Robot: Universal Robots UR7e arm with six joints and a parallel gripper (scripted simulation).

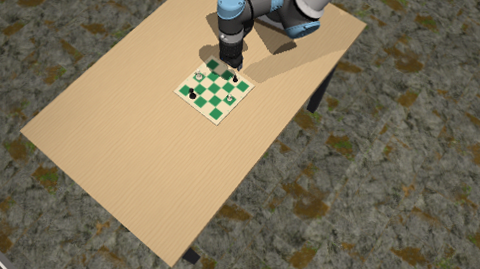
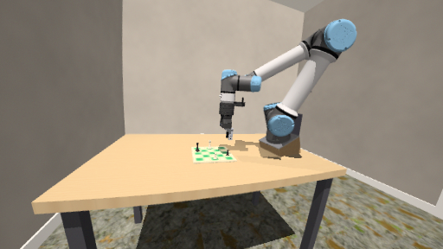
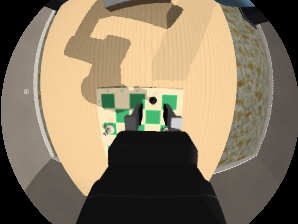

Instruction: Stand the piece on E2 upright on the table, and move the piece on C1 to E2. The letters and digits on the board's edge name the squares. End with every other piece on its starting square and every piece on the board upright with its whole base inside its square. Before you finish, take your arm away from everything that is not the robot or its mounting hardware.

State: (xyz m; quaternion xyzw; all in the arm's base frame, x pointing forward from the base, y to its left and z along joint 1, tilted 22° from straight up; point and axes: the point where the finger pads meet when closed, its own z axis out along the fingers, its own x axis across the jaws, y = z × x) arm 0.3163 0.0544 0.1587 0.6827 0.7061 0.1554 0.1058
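Right now the small black piece is 10 cm below my hand. From my hand the other things lie so: chessboard (8 cm ahead, 3 cm to the right, 11 cm below); then small pale piece (8 cm ahead, 4 cm to the left, 10 cm below).
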